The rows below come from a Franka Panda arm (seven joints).
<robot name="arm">
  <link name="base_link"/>
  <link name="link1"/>
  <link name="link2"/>
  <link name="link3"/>
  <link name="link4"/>
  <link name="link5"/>
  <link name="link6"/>
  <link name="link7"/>
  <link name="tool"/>
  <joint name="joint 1" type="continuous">
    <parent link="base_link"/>
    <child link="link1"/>
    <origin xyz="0 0 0.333" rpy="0 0 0"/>
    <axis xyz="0 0 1"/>
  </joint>
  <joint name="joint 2" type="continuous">
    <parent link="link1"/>
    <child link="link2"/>
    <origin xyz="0 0 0" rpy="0 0 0"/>
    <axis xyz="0 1 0"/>
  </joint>
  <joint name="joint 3" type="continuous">
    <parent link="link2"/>
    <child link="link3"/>
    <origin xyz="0 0 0.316" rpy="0 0 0"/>
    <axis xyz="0 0 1"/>
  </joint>
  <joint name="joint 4" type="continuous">
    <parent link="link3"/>
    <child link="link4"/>
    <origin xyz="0.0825 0 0" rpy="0 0 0"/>
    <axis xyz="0 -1 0"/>
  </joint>
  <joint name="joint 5" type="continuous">
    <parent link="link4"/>
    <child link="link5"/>
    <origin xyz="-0.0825 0 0.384" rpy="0 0 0"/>
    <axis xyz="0 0 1"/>
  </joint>
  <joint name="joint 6" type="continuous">
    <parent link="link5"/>
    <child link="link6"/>
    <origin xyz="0 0 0" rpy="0 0 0"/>
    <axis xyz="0 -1 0"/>
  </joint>
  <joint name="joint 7" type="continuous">
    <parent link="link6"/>
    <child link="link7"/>
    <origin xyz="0.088 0 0" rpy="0 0 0"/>
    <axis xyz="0 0 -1"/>
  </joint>
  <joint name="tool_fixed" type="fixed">
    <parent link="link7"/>
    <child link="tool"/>
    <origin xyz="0 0 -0.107" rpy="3.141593 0 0"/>
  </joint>
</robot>
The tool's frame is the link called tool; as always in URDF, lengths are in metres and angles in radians. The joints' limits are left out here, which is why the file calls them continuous.
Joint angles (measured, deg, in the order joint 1, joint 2, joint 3, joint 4, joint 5, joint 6, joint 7), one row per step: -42.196, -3.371, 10.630, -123.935, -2.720, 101.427, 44.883; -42.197, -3.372, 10.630, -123.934, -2.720, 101.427, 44.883; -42.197, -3.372, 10.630, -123.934, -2.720, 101.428, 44.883; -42.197, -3.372, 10.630, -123.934, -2.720, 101.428, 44.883; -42.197, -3.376, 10.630, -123.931, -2.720, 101.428, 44.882; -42.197, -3.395, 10.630, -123.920, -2.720, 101.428, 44.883; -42.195, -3.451, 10.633, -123.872, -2.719, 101.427, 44.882; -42.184, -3.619, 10.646, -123.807, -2.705, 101.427, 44.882; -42.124, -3.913, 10.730, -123.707, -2.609, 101.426, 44.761; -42.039, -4.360, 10.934, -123.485, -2.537, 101.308, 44.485; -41.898, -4.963, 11.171, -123.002, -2.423, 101.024, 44.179; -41.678, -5.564, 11.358, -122.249, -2.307, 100.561, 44.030; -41.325, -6.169, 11.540, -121.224, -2.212, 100.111, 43.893; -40.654, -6.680, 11.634, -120.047, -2.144, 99.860, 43.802; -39.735, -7.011, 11.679, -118.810, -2.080, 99.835, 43.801
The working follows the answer.
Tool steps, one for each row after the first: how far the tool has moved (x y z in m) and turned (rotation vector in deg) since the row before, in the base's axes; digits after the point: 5 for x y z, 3 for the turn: 0.00000, -0.00001, 0.00002, -0.001, -0.002, -0.001; 0.00000, 0.00000, 0.00000, -0.001, -0.001, 0.000; 0.00000, 0.00000, 0.00000, 0.000, 0.000, 0.000; 0.00001, 0.00000, 0.00006, -0.004, -0.006, 0.001; 0.00003, -0.00001, 0.00024, -0.019, -0.023, -0.001; 0.00016, -0.00003, 0.00082, -0.061, -0.082, 0.006; 0.00022, 0.00018, 0.00187, -0.137, -0.186, 0.018; 0.00083, 0.00119, 0.00317, -0.146, -0.357, 0.211; 0.00151, 0.00223, 0.00524, -0.232, -0.474, 0.512; 0.00233, 0.00279, 0.00833, -0.352, -0.688, 0.606; 0.00292, 0.00280, 0.01022, -0.439, -0.750, 0.483; 0.00419, 0.00341, 0.01239, -0.601, -0.990, 0.620; 0.00586, 0.00479, 0.01309, -0.726, -1.221, 0.836; 0.00725, 0.00605, 0.01242, -0.747, -1.342, 0.968
Tool pose at each row, in the base's axes (x y z in m, rotation vector in deg; rounded; the steps above come from the unrounded poses): 0.41098, -0.25671, 0.39878, 136.185, -105.602, -28.397; 0.41097, -0.25672, 0.39880, 136.185, -105.604, -28.395; 0.41098, -0.25672, 0.39880, 136.185, -105.604, -28.393; 0.41098, -0.25672, 0.39880, 136.185, -105.604, -28.393; 0.41098, -0.25672, 0.39885, 136.187, -105.604, -28.383; 0.41101, -0.25673, 0.39909, 136.191, -105.611, -28.338; 0.41117, -0.25676, 0.39991, 136.212, -105.626, -28.183; 0.41139, -0.25658, 0.40178, 136.266, -105.653, -27.835; 0.41221, -0.25539, 0.40495, 136.586, -105.500, -27.271; 0.41372, -0.25316, 0.41019, 137.169, -104.990, -26.460; 0.41606, -0.25037, 0.41852, 137.887, -104.415, -25.277; 0.41898, -0.24758, 0.42874, 138.480, -103.996, -23.943; 0.42318, -0.24417, 0.44113, 139.220, -103.450, -22.161; 0.42903, -0.23938, 0.45423, 140.176, -102.668, -19.967; 0.43628, -0.23333, 0.46665, 141.268, -101.735, -17.596

